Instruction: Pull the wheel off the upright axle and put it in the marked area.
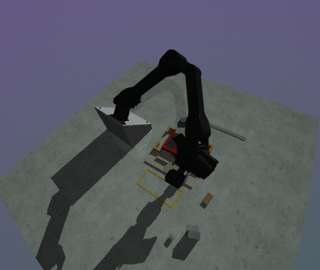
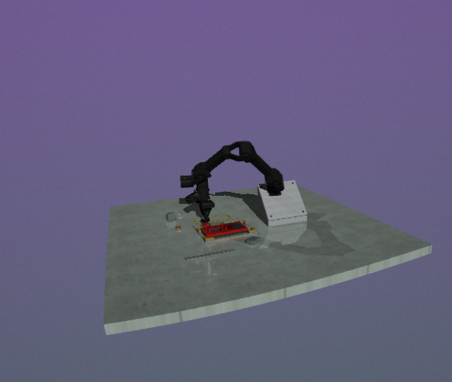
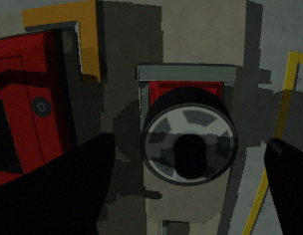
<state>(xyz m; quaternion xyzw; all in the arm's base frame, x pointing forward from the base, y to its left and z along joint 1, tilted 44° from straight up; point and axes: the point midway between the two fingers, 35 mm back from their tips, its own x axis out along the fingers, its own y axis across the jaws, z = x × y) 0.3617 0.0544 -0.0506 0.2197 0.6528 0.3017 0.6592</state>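
Now: the grey base board 90 mm to the left of my gripper tip, 70 mm behind it and 40 mm below it. The rest, counted from my gripper tip: brown block 140 mm ahead, 50 mm below, 20 mm to the right; then long grey bar 330 mm to the left, 50 mm below, 30 mm ahead.
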